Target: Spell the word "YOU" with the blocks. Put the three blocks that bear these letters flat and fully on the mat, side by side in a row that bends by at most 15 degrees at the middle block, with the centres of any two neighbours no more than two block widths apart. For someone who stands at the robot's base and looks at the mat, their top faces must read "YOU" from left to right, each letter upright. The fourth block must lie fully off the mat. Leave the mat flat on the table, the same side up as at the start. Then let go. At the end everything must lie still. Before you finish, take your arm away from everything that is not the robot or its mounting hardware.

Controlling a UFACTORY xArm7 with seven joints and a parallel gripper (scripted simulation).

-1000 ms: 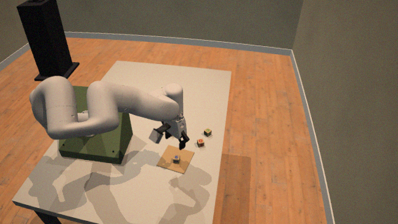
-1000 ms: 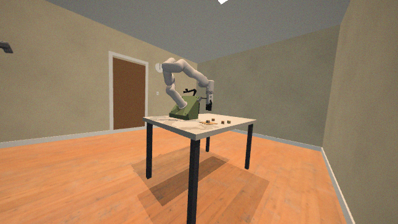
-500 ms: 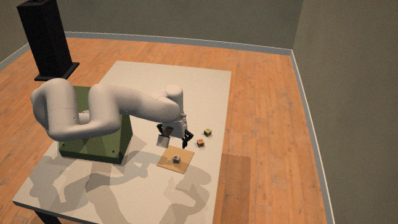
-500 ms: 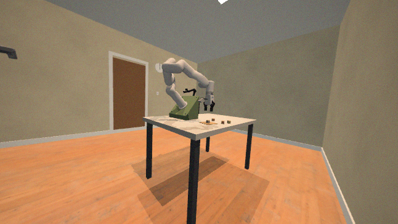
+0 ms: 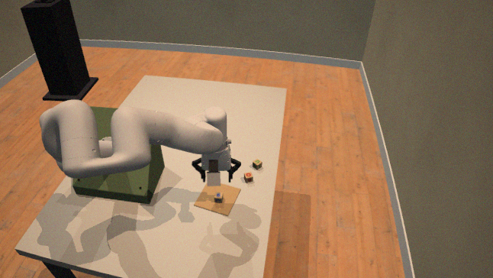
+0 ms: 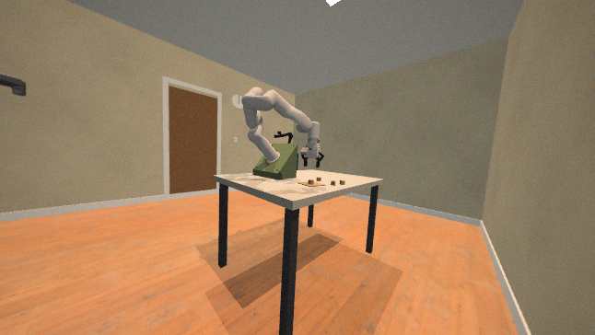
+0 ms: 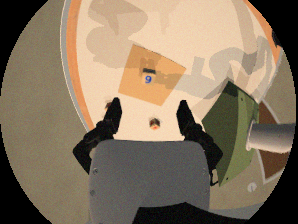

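Now: the tan mat 20 mm to the left of my hand and 130 mm below it. Also, from my hand: red block (110 mm ahead, 120 mm to the left, 110 mm below).
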